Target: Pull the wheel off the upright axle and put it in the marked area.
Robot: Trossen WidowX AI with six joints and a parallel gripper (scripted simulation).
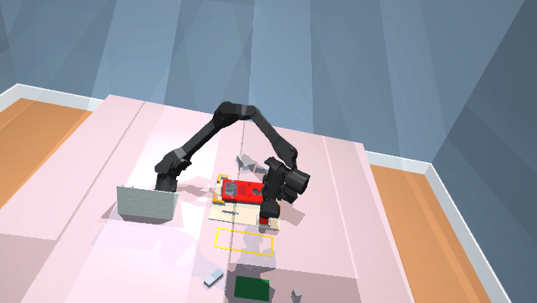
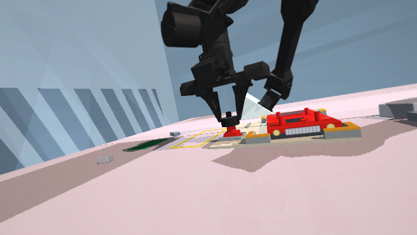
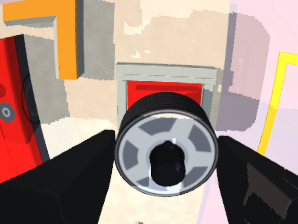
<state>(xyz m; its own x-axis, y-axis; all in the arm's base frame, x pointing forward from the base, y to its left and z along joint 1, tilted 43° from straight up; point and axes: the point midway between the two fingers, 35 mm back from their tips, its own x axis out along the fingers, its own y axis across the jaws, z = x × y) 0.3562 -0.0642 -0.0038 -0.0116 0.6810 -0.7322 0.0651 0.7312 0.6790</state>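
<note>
Now: the black wheel right at my gripper tip. The rest, counted from my gripper tip: green patch 270 mm to the right, 40 mm below, 40 mm behind.
</note>
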